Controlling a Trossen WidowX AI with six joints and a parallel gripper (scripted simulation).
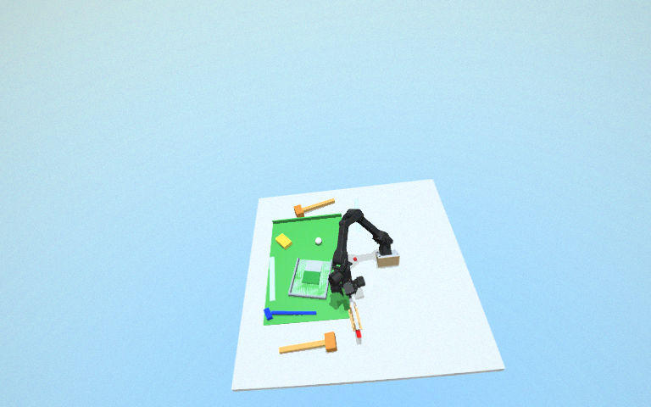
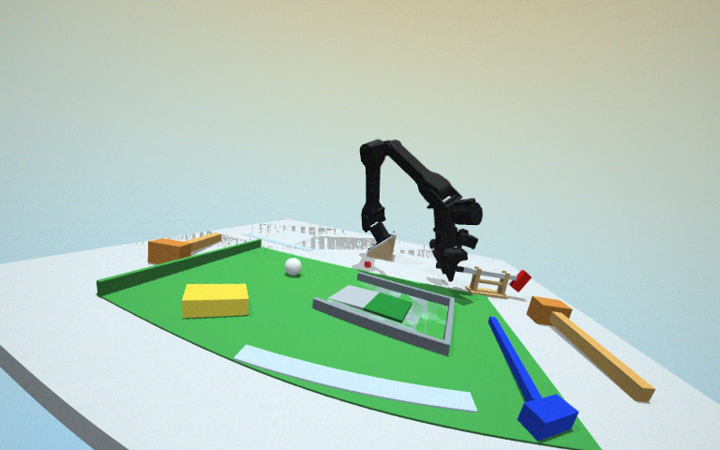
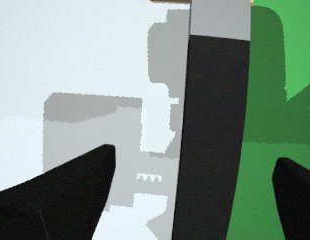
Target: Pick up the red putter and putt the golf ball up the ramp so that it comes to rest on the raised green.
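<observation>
The red cube lies 240 mm to the right of my gripper tip, 60 mm behind it and 20 mm below it. Round my gripper tip: wooden stand (130 mm to the left, 10 mm behind); blue putter (340 mm ahead, 60 mm to the left, 20 mm below); red putter (110 mm to the left, 30 mm above, 20 mm behind).
</observation>
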